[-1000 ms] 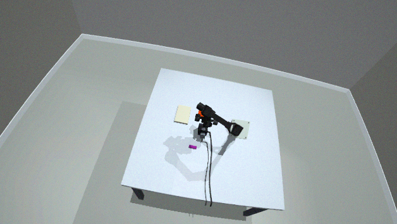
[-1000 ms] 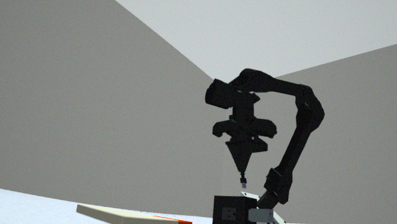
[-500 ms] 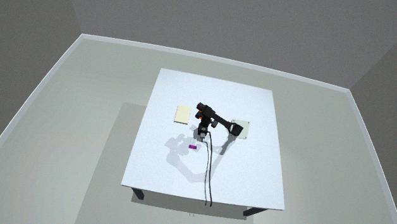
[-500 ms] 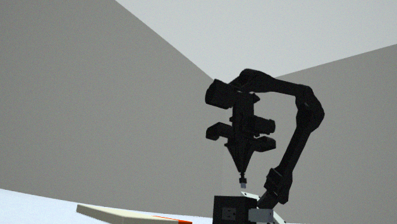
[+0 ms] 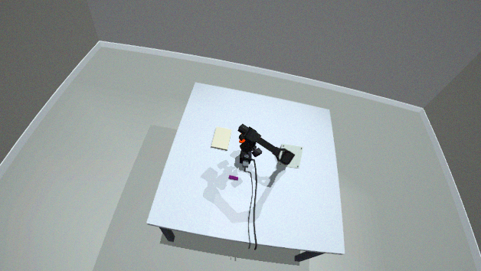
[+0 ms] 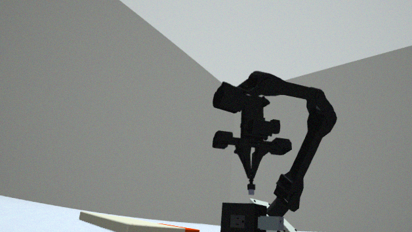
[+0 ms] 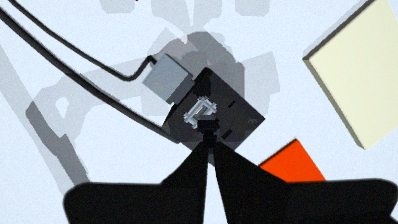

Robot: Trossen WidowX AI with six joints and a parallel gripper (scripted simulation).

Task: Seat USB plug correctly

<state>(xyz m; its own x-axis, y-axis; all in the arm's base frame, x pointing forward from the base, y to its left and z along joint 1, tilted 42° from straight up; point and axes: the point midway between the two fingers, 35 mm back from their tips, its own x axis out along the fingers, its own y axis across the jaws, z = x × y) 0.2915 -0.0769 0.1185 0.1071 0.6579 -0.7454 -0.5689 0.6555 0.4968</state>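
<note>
The usb plug lies 20 mm below my gripper tip. Round my gripper tip: cream flat pad: 180 mm to the right, 170 mm ahead, 130 mm below; then purple block: 150 mm to the left, 130 mm below, 90 mm ahead; then orange flat card: 230 mm to the right, 130 mm below, 20 mm behind.
</note>
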